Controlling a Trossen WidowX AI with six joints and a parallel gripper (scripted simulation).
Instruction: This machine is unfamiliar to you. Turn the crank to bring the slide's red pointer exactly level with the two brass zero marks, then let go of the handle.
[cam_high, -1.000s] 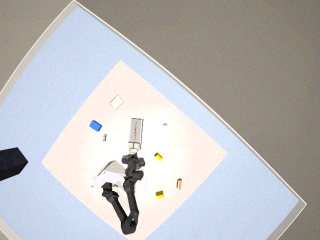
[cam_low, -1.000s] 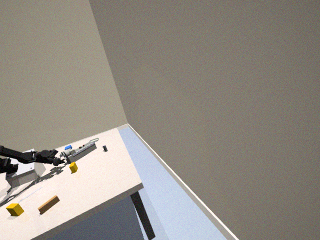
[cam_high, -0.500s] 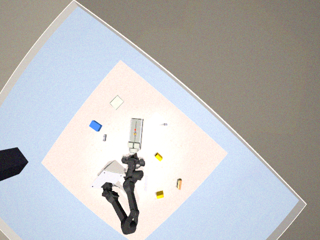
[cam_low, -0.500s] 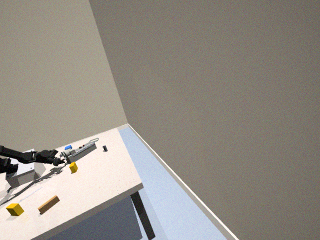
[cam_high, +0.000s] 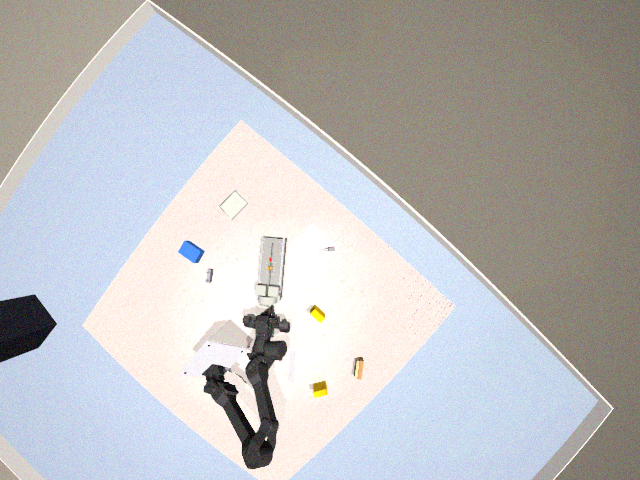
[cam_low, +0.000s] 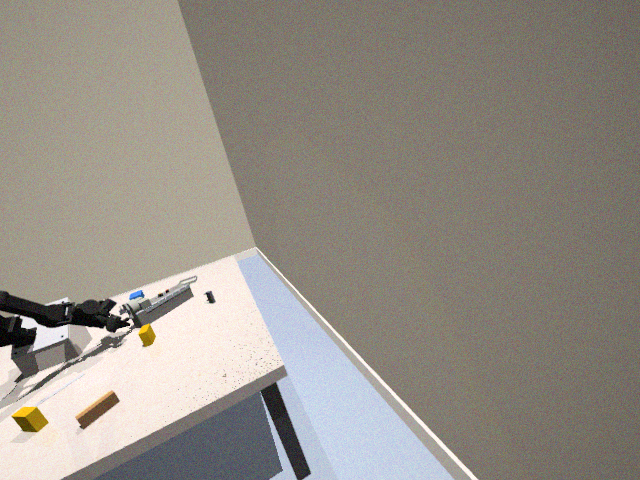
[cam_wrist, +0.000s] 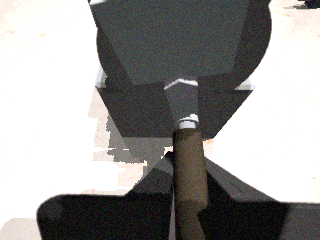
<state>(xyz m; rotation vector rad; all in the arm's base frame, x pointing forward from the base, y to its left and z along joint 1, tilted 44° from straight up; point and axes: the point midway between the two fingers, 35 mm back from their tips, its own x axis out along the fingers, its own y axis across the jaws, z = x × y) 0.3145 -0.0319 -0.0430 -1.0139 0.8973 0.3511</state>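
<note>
The dark brown crank handle is 1 cm behind my gripper tip, 1 cm to the right of it and 3 cm above it. Round my gripper tip: blue block: 10 cm behind, 41 cm to the left, 2 cm below; crank: 4 cm above; red pointer: 15 cm ahead, 14 cm to the left, 5 cm above.
</note>
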